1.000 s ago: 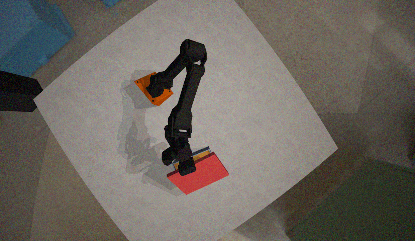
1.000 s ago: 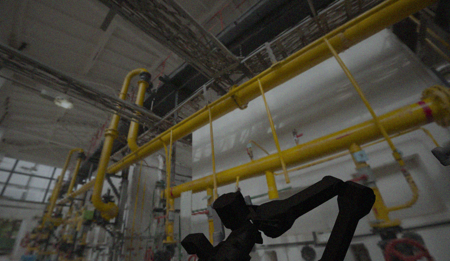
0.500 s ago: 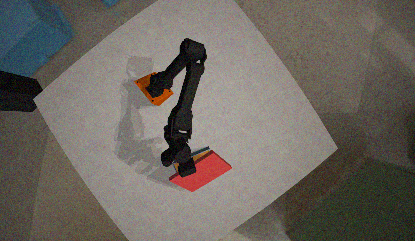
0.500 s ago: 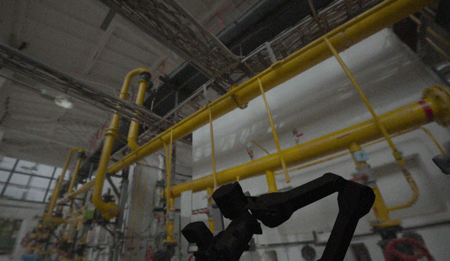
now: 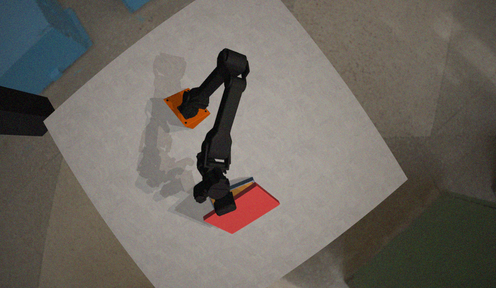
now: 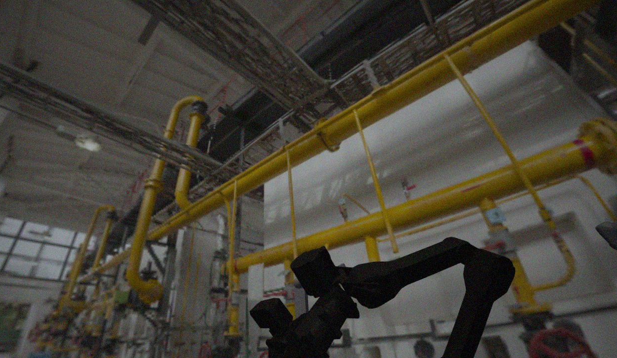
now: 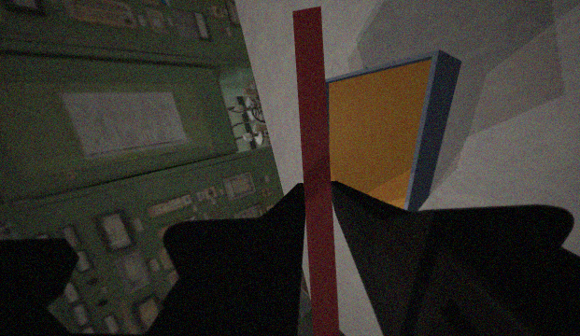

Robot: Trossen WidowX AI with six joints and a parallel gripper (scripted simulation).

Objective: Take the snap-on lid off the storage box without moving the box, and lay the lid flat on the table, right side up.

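Now: the red lid 6 cm ahead of my gripper tip, 5 cm below it and 1 cm to the left of it. Also, from my gripper tip: storage box (19 cm below, 4 cm ahead, 1 cm to the right).
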